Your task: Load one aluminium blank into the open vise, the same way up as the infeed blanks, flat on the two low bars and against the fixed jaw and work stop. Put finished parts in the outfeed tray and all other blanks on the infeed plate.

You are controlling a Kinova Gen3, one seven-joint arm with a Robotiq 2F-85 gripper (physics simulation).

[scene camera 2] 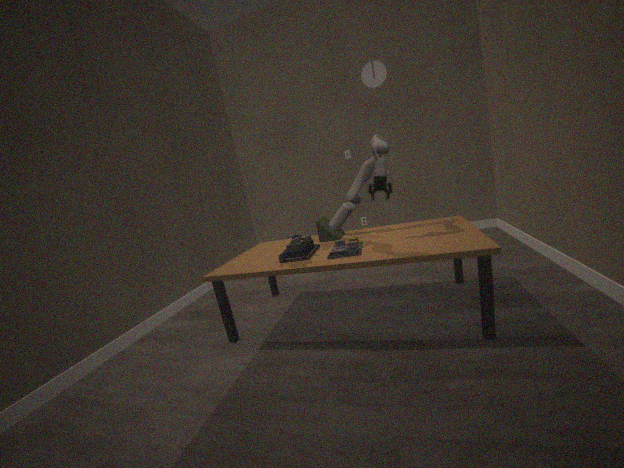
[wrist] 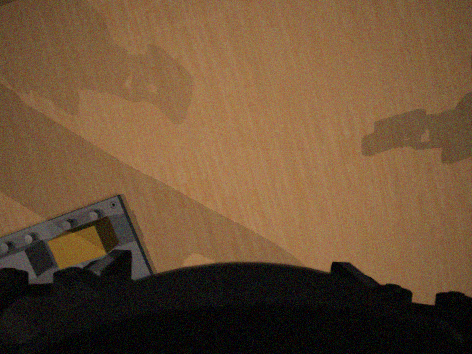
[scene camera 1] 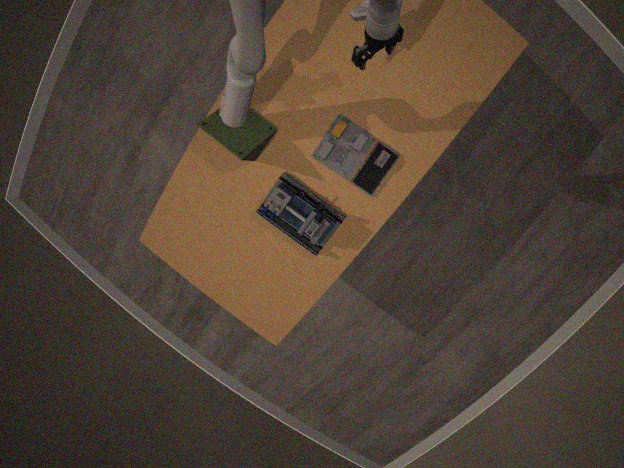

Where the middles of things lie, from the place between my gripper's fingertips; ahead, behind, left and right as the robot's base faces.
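The brass blank (wrist: 97,238) is 200 mm to the right of my hand, 20 mm ahead of it and 230 mm below it. There's a dark outfeed tray (scene camera 1: 369,177) too, and that's a good way ahead of my hand, a good way to the right of it and well below it. And I can see the grey infeed plate (scene camera 1: 348,164), which from my hand is 70 mm ahead, 240 mm to the right and 250 mm below.
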